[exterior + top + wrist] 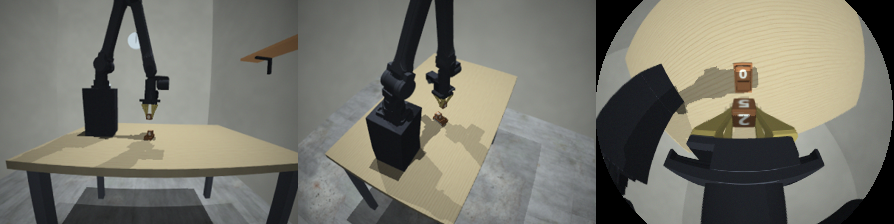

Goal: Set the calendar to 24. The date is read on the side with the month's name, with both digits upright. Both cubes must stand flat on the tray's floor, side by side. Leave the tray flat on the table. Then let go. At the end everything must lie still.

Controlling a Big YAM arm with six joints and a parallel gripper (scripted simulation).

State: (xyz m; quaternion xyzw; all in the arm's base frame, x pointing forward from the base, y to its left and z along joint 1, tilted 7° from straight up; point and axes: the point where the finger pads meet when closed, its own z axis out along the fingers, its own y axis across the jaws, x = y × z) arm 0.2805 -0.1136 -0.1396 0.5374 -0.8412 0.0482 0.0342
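My gripper is now 2 cm to the right of the brown tray and 12 cm above it. Also, from my hand: brown digit cube right at my hand.
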